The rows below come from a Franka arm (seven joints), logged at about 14 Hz.
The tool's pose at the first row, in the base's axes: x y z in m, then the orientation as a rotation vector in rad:
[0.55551 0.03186 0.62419 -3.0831 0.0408 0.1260]
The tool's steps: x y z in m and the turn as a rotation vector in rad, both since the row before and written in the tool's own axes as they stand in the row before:
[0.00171 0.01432 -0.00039 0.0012 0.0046 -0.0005]
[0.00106 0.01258 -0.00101 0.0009 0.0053 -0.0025]
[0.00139 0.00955 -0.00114 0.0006 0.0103 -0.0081]
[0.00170 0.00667 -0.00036 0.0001 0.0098 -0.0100]
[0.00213 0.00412 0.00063 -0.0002 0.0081 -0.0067]
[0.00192 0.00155 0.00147 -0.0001 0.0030 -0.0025]
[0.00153 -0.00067 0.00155 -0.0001 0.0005 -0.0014]
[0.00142 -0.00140 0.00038 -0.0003 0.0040 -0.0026]
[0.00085 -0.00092 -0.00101 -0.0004 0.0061 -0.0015]
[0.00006 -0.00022 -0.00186 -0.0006 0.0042 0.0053]
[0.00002 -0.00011 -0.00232 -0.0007 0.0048 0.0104]
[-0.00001 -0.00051 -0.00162 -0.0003 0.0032 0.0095]
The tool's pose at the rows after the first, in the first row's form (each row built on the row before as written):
[0.55683 0.01750 0.62366 -3.0822 0.0403 0.1188]
[0.55761 0.00486 0.62388 -3.0816 0.0367 0.1105]
[0.55883 -0.00477 0.62437 -3.0815 0.0247 0.0942]
[0.56043 -0.01147 0.62424 -3.0817 0.0097 0.0786]
[0.56249 -0.01556 0.62326 -3.0821 -0.0003 0.0658]
[0.56434 -0.01702 0.62162 -3.0822 -0.0040 0.0611]
[0.56581 -0.01625 0.62005 -3.0823 -0.0061 0.0603]
[0.56721 -0.01482 0.61970 -3.0826 -0.0099 0.0540]
[0.56809 -0.01395 0.62073 -3.0831 -0.0119 0.0445]
[0.56820 -0.01384 0.62260 -3.0839 -0.0036 0.0383]
[0.56828 -0.01386 0.62492 -3.0848 0.0126 0.0314]
[0.56831 -0.01344 0.62657 -3.0852 0.0274 0.0269]

